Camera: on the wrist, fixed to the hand. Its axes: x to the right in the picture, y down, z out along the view.
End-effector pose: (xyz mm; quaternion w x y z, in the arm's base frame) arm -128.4 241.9 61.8 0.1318 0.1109 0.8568 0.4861
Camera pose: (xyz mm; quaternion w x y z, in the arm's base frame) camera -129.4 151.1 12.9 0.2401 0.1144 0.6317 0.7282
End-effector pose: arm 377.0 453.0 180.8 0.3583 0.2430 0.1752 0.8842
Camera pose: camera 411.8 490.3 91.1 0.4271 0.1979 -0.1624 0.8672
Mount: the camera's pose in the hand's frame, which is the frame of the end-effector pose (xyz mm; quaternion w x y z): -22.2 -87.9 -49.2 0.9395 -0.3284 -0.0973 0.0072
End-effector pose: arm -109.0 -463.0 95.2 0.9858 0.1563 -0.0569 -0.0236
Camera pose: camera -127.7 -530.1 19.1 0.9721 -0.1796 -0.1427 -0.0490
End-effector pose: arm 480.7 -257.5 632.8 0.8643 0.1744 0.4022 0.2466
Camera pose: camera 455.1 -336.9 572.1 0.9066 -0.0931 0.2115 0.3530
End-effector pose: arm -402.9 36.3 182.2 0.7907 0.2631 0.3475 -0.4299
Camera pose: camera -503.3 39.3 158.6 0.8662 -0.0518 0.3888 -0.3097
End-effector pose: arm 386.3 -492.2 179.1 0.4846 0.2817 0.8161 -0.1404
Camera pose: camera 307.1 -545.2 218.7 0.6282 0.0977 0.7637 0.1122
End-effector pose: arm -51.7 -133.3 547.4 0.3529 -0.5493 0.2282 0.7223
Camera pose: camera 49.5 -117.5 559.3 0.1682 -0.5600 -0.0532 0.8095
